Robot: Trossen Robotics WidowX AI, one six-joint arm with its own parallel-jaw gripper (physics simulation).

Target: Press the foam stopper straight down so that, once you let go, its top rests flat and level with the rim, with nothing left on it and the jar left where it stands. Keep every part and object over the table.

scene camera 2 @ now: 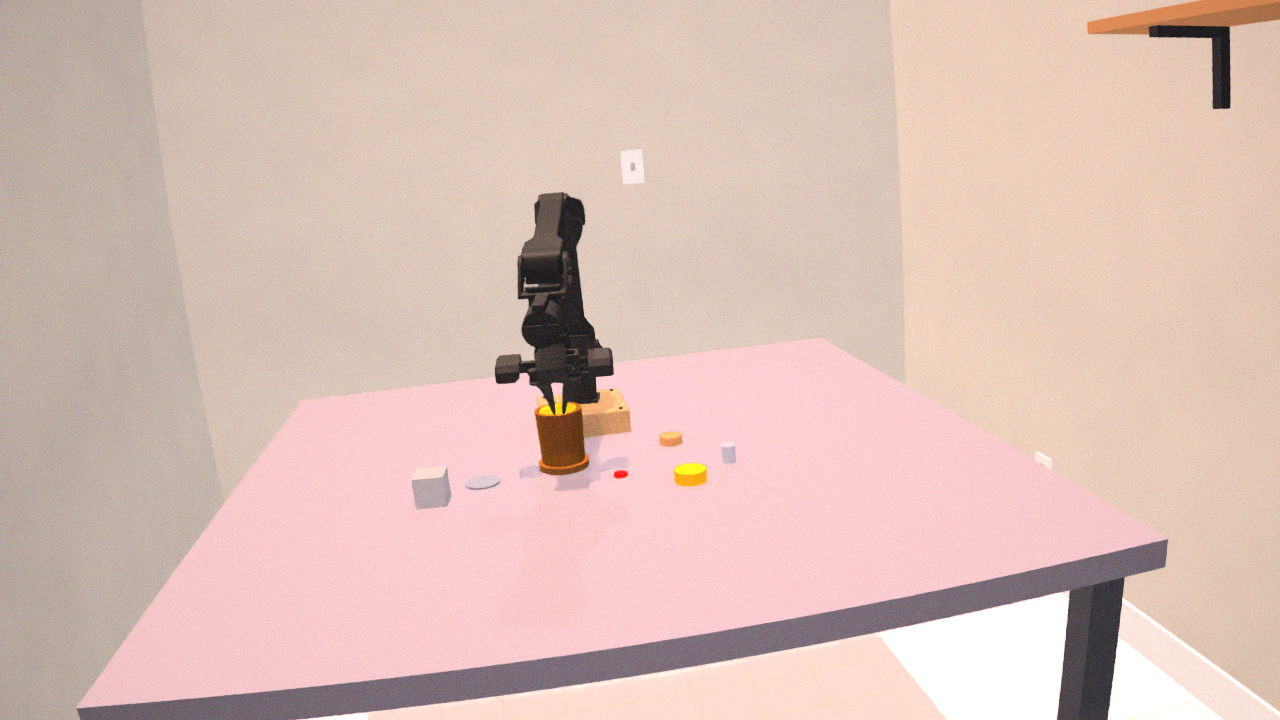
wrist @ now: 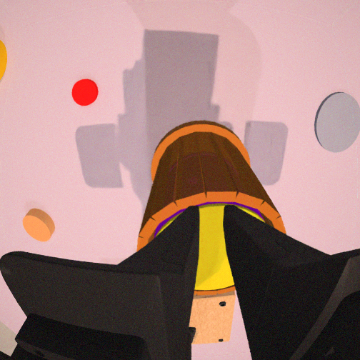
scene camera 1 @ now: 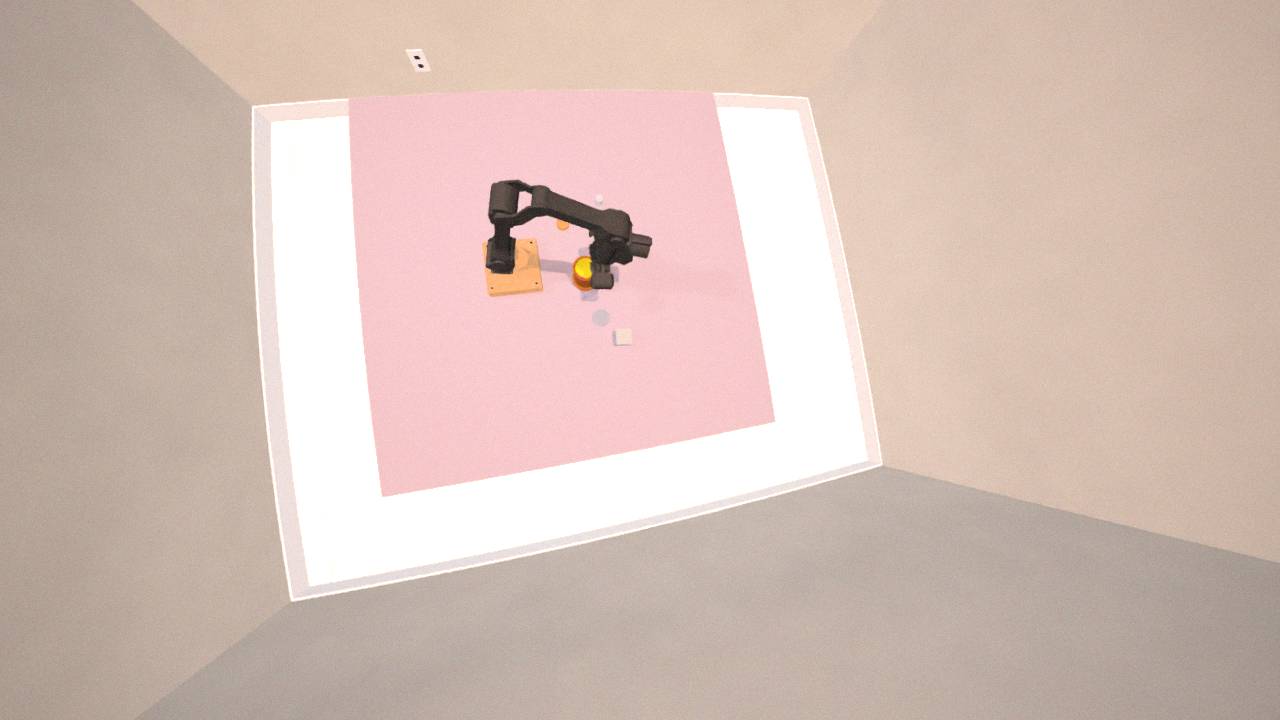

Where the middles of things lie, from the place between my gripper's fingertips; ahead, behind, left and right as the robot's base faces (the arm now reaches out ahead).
Now: the foam stopper (wrist: 213, 272) 30 mm behind my hand and 10 mm below it. Also, from my hand: orange disc (wrist: 38, 224) 110 mm behind, 180 mm to the left, 90 mm below; then grey cube (scene camera 2: 431, 489) 100 mm ahead, 200 mm to the right, 80 mm below.
